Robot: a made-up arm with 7 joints. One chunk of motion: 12 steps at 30 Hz.
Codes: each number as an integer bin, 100 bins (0 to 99) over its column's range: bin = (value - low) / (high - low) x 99, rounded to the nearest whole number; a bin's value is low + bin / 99 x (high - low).
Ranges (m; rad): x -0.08..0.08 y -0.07..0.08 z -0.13..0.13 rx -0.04..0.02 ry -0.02..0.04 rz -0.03..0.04
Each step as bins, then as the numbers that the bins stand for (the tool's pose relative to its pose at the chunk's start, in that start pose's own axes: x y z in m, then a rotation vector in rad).
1 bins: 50 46 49 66 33 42
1 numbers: 0.0008 -0.0003 -0.0013 0.0000 0.0000 -0.0003
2 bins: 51 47 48 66 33 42
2 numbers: 0.0024 0.0012 -0.0039 0.0000 0.0000 -0.0003
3 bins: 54 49 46 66 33 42
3 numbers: 0.0073 0.0042 -0.0092 0.0000 0.0000 -0.0003
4 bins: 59 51 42 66 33 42
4 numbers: 0.0154 0.0073 -0.0197 0.0000 0.0000 -0.0003
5 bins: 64 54 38 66 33 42
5 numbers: 0.0234 0.0118 -0.0302 0.0000 0.0000 -0.0003
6 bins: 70 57 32 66 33 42
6 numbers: 0.0331 0.0164 -0.0460 0.0000 0.0000 -0.0003
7 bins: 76 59 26 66 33 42
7 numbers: 0.0428 0.0194 -0.0617 0.0000 0.0000 -0.0003
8 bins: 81 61 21 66 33 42
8 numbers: 0.0509 0.0224 -0.0748 0.0000 0.0000 -0.0003
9 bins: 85 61 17 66 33 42
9 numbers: 0.0574 0.0224 -0.0854 0.0000 0.0000 -0.0003
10 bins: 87 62 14 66 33 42
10 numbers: 0.0606 0.0239 -0.0932 0.0000 0.0000 -0.0003
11 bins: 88 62 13 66 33 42
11 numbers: 0.0622 0.0239 -0.0959 0.0000 0.0000 -0.0003
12 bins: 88 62 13 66 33 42
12 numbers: 0.0622 0.0239 -0.0959 0.0000 0.0000 -0.0003
